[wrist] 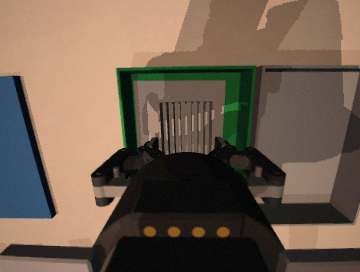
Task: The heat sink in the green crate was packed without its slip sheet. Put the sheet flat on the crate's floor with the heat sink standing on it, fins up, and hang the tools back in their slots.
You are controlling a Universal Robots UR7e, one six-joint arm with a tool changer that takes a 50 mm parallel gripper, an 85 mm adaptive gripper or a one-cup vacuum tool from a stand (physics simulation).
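Frame: origin at the arm's base, x ahead, y left, z up, level; centimetres.
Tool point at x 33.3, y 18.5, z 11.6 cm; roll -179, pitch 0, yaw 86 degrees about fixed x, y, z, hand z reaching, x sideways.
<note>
Offsets run from my tool point to a thing's top centre. "pt": to the spot under its first point.
The green crate {dz -15.3, dx +0.2, dy +0.0 cm} (187,70) is at the centre of the wrist view. A pale sheet {dz -19.1, dx +0.0, dy -0.8 cm} (150,89) lies flat on its floor, with a strip of green floor showing to its right. The heat sink {dz -16.1, dx -0.5, dy +0.1 cm} (186,125) stands on the sheet, fins up; its lower end is hidden behind the gripper body. My gripper (186,141) is the adaptive one with linkage fingers. Its fingertips are on the left and right sides of the heat sink, slightly wider than it, with a small gap at each side. The gripper is open. The tool stand does not show.
A grey crate {pt dz -17.2, dx +10.3, dy +15.9 cm} (310,213) stands against the right side of the green crate. A blue slab {pt dz -18.6, dx -0.9, dy -22.2 cm} (22,150) lies to the left. Parts of two grey-edged objects (50,251) (322,255) show at the bottom corners. Shadows of the arm fall across the crates.
</note>
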